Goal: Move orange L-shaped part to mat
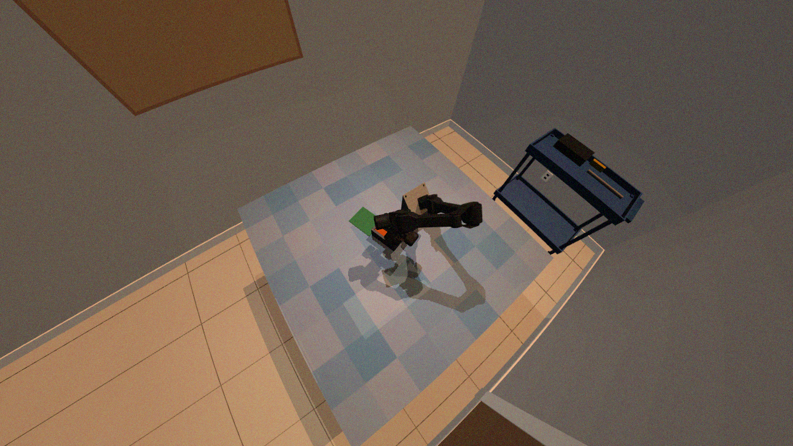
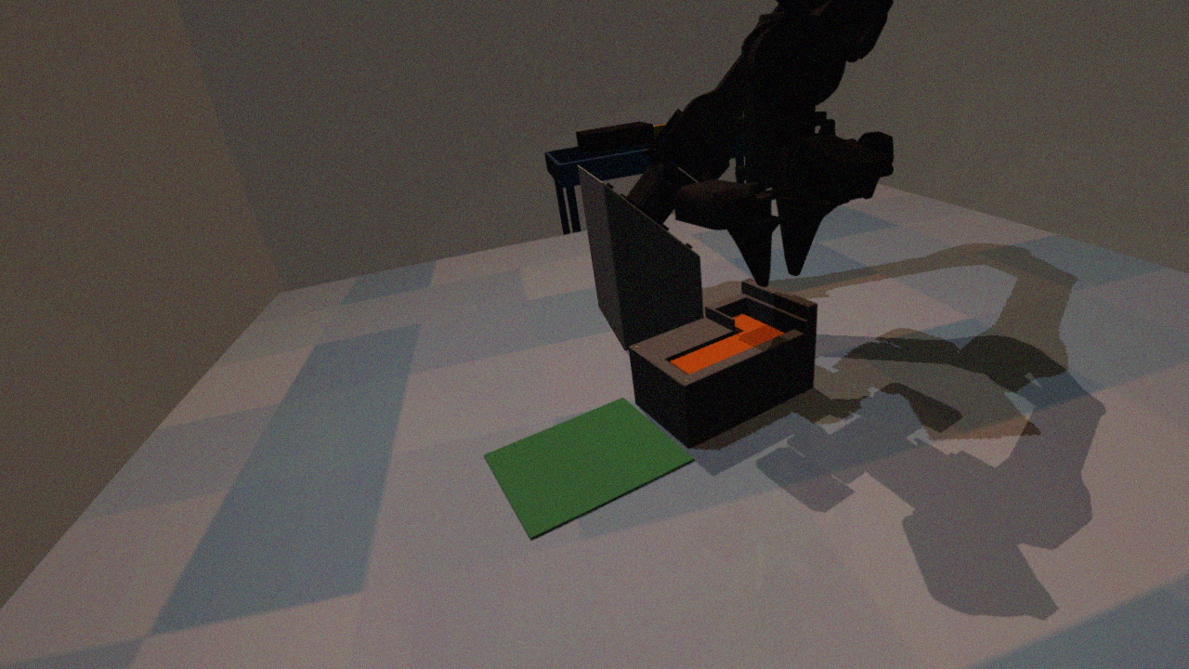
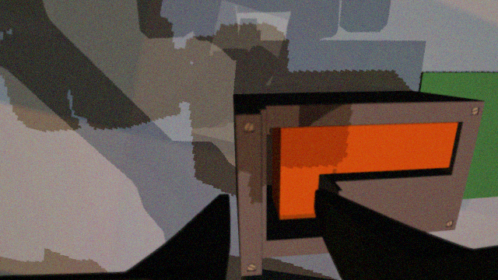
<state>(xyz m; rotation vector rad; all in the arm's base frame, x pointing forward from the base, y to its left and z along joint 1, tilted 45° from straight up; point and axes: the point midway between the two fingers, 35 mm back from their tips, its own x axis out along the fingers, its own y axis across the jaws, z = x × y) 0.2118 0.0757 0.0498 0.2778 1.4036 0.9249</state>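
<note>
Now: gripper tip 60 mm above the orange L-shaped part, 50 mm to the left of it and 10 mm short of it. Also, from my gripper tip: green mat (200 mm to the right, 120 mm below, 70 mm ahead).
</note>
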